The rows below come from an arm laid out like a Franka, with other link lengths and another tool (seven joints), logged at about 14 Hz.
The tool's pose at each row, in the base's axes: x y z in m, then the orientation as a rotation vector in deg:
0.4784, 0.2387, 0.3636, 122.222, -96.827, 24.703
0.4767, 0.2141, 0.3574, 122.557, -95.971, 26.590
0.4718, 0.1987, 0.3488, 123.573, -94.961, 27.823
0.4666, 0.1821, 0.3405, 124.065, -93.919, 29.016
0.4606, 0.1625, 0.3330, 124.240, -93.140, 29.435
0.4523, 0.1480, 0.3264, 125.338, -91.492, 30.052
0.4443, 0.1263, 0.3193, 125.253, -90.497, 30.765
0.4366, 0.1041, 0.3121, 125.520, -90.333, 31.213
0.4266, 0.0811, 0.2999, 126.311, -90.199, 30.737
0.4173, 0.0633, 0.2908, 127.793, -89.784, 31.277
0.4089, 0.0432, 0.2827, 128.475, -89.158, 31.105
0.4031, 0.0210, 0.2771, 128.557, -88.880, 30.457
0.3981, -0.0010, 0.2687, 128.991, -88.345, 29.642
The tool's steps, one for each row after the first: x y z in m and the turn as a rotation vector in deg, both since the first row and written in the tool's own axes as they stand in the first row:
0.0178, 0.0060, 0.0172, 0.978, 1.078, -0.343
0.0259, 0.0129, 0.0321, 2.015, 1.561, -1.101
0.0350, 0.0204, 0.0472, 2.692, 2.307, -1.716
0.0469, 0.0294, 0.0632, 2.819, 2.754, -2.190
0.0544, 0.0397, 0.0759, 3.428, 3.182, -3.465
0.0678, 0.0511, 0.0924, 3.503, 3.989, -3.947
0.0817, 0.0624, 0.1093, 3.884, 4.113, -4.058
0.0935, 0.0754, 0.1310, 4.103, 3.534, -4.464
0.1023, 0.0871, 0.1474, 5.269, 3.142, -5.081
0.1139, 0.0985, 0.1641, 5.463, 2.971, -5.706
0.1289, 0.1080, 0.1796, 5.088, 2.769, -6.014
0.1427, 0.1164, 0.1975, 4.793, 2.411, -6.615

